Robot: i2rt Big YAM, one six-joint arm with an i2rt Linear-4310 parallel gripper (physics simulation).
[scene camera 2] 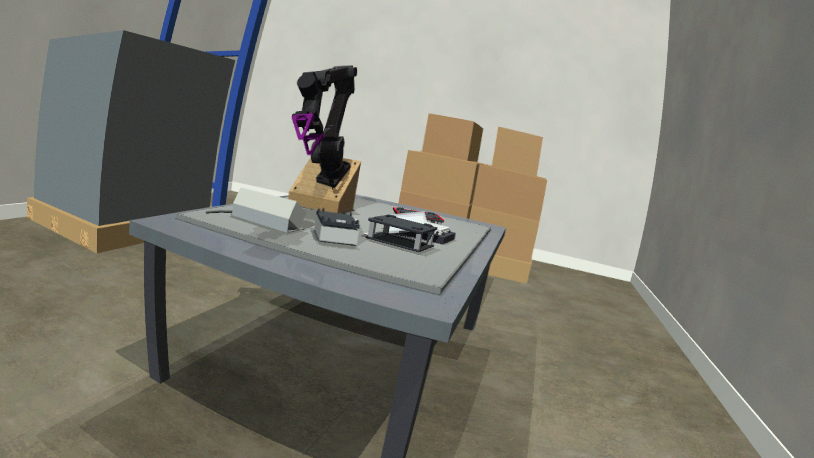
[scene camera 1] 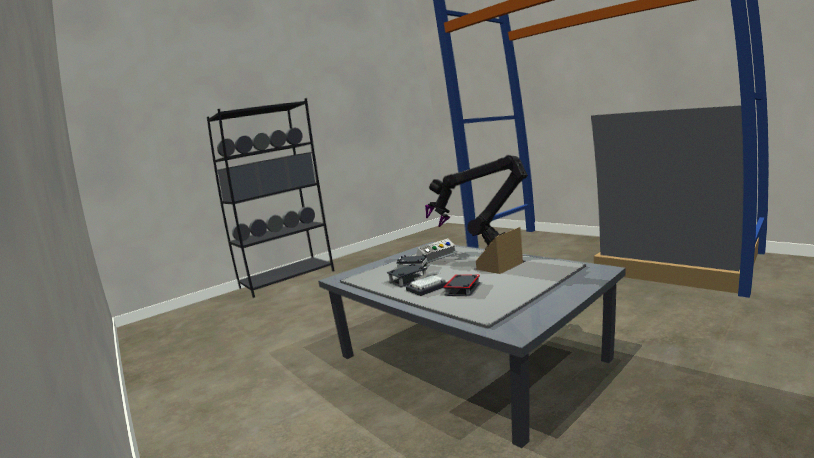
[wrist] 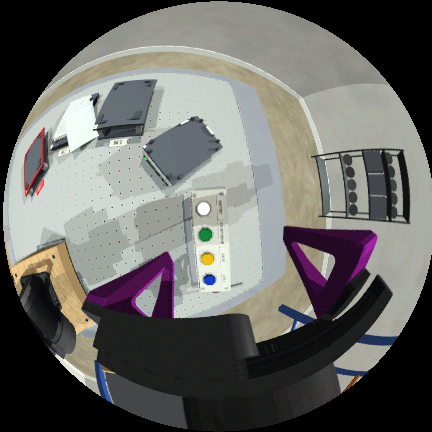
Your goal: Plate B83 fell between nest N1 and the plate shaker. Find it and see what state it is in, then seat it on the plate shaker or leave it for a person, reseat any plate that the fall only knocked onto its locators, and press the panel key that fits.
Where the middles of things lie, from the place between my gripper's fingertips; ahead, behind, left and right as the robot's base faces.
Now: the grey lidded box [wrist: 173,153] 190 mm below my hand, 160 mm ahead of it and 20 mm to the right of it. Round my hand: red-rimmed dark plate [wrist: 30,172] 460 mm to the left, 220 mm ahead, 190 mm below.
